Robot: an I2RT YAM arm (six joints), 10 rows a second.
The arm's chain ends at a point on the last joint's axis. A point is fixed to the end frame.
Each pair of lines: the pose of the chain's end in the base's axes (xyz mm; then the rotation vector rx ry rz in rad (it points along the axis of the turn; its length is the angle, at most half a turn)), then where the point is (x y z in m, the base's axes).
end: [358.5 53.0 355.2 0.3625 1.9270 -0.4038]
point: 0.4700 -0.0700 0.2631
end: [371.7 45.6 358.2 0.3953 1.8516 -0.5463]
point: 0.4739 -0.0956 0.2829
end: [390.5 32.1 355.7 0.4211 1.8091 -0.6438]
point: 0.4837 -0.1200 0.2907
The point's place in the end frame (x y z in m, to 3 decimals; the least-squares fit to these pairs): 0.036 -0.052 0.179
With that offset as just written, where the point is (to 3 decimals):
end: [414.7 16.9 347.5 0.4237 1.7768 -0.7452]
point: 0.499 -0.144 0.293
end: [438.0 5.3 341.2 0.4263 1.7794 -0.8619]
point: 0.509 -0.164 0.295
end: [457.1 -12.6 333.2 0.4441 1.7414 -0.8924]
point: 0.525 -0.185 0.293
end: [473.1 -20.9 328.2 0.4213 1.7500 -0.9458]
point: 0.537 -0.196 0.292
